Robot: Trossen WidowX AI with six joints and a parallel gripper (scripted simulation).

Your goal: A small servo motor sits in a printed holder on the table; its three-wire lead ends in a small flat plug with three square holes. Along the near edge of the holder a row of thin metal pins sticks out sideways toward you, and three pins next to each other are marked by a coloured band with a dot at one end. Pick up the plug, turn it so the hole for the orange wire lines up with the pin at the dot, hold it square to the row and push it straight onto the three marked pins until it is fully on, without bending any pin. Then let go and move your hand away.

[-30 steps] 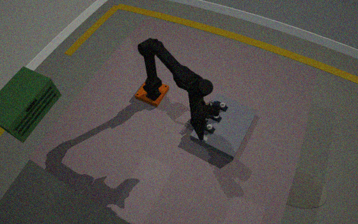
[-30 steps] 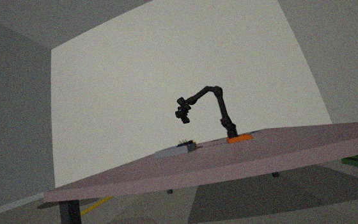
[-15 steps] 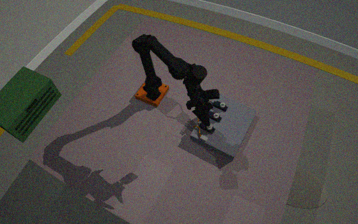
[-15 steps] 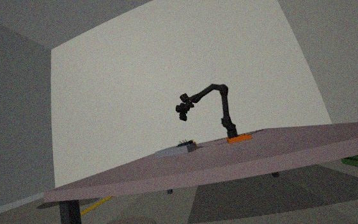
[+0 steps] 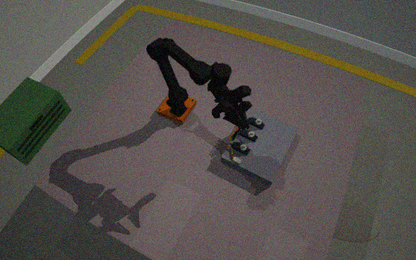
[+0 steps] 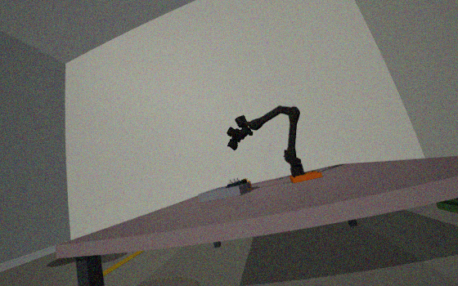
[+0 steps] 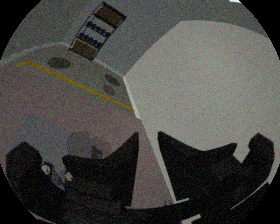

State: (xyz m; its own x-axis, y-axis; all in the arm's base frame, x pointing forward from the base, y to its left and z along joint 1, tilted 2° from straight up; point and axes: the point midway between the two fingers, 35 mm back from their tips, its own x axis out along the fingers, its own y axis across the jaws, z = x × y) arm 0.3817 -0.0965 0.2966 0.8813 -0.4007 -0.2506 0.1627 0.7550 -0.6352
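My gripper tip is now 10 cm past the red band, 13 cm to the right of it and 25 cm above it. The rest, counted from my gripper tip: grey printed holder: 6 cm ahead, 14 cm to the left, 30 cm below.
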